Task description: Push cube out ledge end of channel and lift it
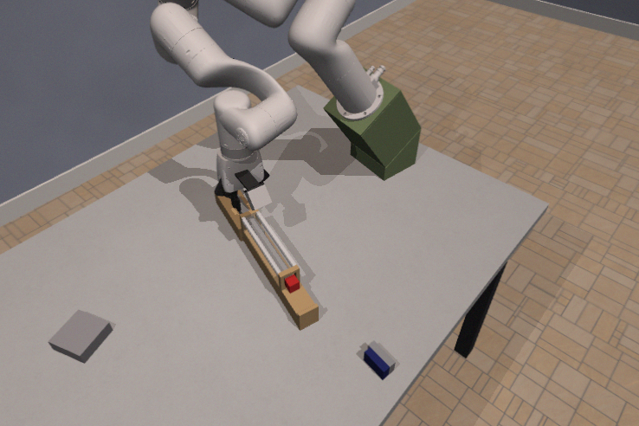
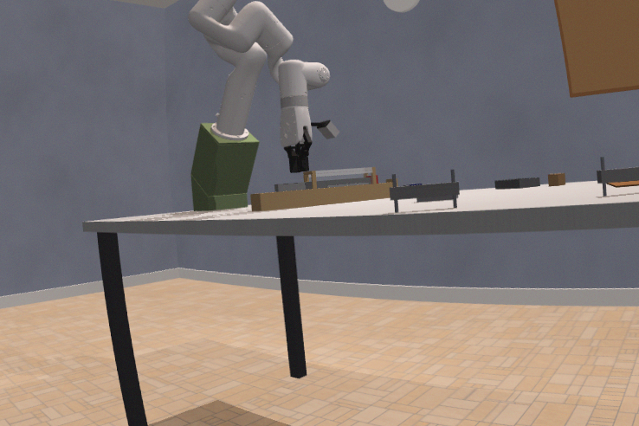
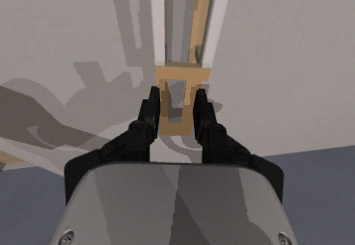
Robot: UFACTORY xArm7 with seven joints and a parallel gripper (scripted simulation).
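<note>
My hand is 120 mm to the right of the wooden channel, 60 mm above it and 20 mm short of it. From my hand the other things lie so: brown cube (550 mm ahead, 440 mm to the left, 100 mm below); then flat grey block (430 mm ahead, 100 mm below, 30 mm to the left); then blue block (470 mm to the left, 100 mm below).
</note>
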